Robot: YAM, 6 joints.
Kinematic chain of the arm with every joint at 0, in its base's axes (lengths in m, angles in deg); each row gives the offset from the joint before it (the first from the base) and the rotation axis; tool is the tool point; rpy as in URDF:
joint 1: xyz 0 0 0.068 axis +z
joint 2: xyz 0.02 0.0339 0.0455 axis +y
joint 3: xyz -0.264 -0.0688 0 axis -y
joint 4: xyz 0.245 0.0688 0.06 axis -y
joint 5: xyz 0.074 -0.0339 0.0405 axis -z
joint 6: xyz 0.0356 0 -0.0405 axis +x
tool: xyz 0 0 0 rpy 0 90 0
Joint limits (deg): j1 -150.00..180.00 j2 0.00..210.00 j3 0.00..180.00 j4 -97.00..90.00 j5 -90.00..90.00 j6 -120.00..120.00
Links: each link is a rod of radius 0.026 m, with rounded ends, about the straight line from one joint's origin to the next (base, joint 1, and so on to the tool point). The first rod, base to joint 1, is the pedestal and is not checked.
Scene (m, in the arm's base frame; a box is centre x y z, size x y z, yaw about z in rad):
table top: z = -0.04
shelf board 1: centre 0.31 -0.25 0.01 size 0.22 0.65 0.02 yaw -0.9
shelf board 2: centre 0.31 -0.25 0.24 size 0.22 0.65 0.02 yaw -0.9
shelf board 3: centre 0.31 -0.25 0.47 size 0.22 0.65 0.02 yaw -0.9
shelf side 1: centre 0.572 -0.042 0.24 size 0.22 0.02 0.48 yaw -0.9
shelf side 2: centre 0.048 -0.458 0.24 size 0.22 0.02 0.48 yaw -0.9
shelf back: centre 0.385 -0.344 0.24 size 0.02 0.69 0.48 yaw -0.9
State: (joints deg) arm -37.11 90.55 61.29 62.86 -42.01 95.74
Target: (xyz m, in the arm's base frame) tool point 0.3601 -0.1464 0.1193
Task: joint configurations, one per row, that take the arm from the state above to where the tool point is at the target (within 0.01 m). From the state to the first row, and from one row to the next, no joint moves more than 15 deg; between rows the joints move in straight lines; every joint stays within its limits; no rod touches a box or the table.
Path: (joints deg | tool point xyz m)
1: -33.26 79.80 52.41 65.29 -44.13 95.74 | 0.2619 -0.1421 0.3750
2: -29.41 69.05 43.54 67.71 -46.25 95.74 | 0.2266 -0.0982 0.3749
3: -25.56 58.30 34.66 70.14 -48.38 95.74 | 0.1892 -0.0610 0.3657
4: -20.15 70.97 29.53 66.22 -48.37 95.74 | 0.2401 -0.0597 0.2868
5: -14.74 83.65 24.40 62.31 -48.36 95.74 | 0.2632 -0.0417 0.2012
6: -9.34 96.33 19.27 58.39 -48.36 95.74 | 0.2559 -0.0151 0.1193
7: -14.77 103.56 29.37 57.65 -46.18 95.74 | 0.2975 -0.0519 0.1227
8: -20.20 110.79 39.46 56.91 -44.00 95.74 | 0.3327 -0.0961 0.1226
9: -25.63 118.02 49.56 56.17 -41.82 95.74 | 0.3601 -0.1464 0.1193

